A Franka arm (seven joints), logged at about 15 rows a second.
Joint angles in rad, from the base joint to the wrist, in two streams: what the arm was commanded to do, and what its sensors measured. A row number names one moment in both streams.
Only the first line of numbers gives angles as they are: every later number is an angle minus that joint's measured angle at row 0.
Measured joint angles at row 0:
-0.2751 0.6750 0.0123 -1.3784 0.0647 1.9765 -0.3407
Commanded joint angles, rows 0 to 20:
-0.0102 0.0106 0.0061 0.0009 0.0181 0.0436 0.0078
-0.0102 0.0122 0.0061 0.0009 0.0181 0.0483 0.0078
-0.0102 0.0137 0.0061 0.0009 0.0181 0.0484 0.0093
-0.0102 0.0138 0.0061 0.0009 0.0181 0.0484 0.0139
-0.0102 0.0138 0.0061 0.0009 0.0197 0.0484 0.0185
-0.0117 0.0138 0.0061 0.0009 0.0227 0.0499 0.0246
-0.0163 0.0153 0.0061 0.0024 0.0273 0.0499 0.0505
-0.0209 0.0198 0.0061 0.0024 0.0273 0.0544 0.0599
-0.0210 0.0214 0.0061 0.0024 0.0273 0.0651 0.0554
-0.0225 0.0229 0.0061 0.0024 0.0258 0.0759 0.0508
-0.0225 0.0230 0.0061 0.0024 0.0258 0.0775 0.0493
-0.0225 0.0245 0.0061 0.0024 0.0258 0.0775 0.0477
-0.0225 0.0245 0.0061 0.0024 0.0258 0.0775 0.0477
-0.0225 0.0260 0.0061 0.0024 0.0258 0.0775 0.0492
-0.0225 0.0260 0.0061 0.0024 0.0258 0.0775 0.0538
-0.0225 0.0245 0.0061 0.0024 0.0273 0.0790 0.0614
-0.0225 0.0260 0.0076 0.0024 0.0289 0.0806 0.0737
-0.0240 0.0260 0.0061 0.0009 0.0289 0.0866 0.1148
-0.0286 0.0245 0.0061 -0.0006 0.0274 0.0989 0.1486
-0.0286 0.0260 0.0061 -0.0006 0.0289 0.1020 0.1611
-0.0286 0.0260 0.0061 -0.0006 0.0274 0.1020 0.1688
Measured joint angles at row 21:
-0.0127 0.0233 -0.0041 -0.0008 0.0102 0.0881 0.1388
